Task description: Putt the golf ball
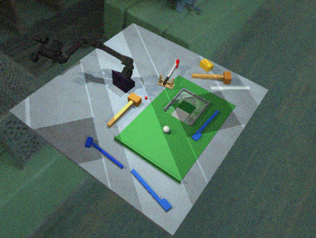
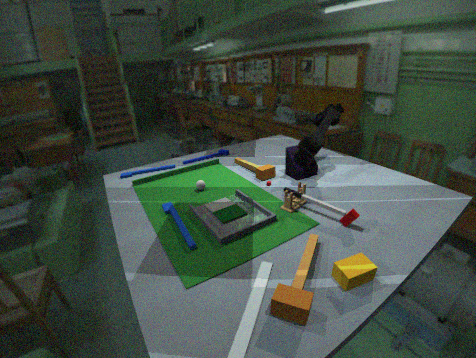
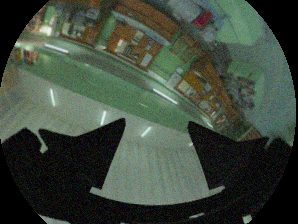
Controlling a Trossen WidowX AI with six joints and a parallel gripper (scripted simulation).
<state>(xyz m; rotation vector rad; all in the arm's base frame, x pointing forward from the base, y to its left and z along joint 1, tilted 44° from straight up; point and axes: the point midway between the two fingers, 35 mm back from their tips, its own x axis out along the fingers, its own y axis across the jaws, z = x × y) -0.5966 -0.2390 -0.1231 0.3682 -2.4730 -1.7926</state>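
Now: gripper tip 82 cm short of the red putter, 56 cm to the right of it and 19 cm above it. Also, from my gripper tip: tiny red cube: 81 cm ahead, 26 cm to the left, 22 cm below; then green mat: 110 cm ahead, 23 cm to the left, 23 cm below; then white golf ball: 108 cm ahead, 12 cm to the left, 21 cm below.
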